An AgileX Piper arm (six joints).
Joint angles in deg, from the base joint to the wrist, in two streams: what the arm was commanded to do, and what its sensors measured. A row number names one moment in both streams.
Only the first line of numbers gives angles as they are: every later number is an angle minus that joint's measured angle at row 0.
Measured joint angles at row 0:
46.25, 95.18, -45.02, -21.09, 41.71, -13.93
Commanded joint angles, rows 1 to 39:
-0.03, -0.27, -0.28, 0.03, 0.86, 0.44
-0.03, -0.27, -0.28, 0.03, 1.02, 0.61
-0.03, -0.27, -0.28, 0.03, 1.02, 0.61
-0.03, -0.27, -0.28, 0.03, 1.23, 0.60
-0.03, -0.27, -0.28, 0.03, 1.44, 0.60
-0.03, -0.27, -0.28, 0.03, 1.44, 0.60
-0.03, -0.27, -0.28, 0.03, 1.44, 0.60
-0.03, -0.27, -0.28, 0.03, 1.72, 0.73
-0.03, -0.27, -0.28, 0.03, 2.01, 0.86
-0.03, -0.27, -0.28, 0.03, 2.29, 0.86
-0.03, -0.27, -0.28, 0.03, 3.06, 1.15
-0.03, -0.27, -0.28, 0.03, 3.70, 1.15
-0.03, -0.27, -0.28, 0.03, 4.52, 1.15
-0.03, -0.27, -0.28, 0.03, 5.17, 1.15
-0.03, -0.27, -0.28, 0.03, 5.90, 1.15
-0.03, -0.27, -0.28, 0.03, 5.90, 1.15
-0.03, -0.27, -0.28, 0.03, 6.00, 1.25
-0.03, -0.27, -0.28, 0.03, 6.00, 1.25
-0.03, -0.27, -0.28, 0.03, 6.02, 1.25
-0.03, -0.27, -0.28, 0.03, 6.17, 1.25
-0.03, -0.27, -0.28, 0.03, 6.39, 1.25
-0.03, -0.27, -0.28, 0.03, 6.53, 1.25
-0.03, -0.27, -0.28, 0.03, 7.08, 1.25
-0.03, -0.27, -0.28, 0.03, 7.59, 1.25
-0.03, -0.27, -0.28, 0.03, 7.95, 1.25
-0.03, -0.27, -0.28, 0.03, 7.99, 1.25
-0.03, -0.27, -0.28, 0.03, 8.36, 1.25
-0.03, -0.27, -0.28, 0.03, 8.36, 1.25
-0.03, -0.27, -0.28, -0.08, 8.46, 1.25
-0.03, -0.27, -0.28, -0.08, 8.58, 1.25
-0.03, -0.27, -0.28, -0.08, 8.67, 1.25
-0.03, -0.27, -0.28, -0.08, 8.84, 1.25
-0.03, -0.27, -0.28, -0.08, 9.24, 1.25
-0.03, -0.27, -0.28, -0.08, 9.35, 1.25
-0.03, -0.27, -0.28, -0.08, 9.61, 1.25
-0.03, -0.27, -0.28, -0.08, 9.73, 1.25
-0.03, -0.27, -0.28, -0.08, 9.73, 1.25
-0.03, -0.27, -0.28, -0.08, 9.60, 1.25
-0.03, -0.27, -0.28, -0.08, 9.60, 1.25
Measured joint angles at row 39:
0.00, 0.00, -0.13, -0.01, 8.77, 1.43
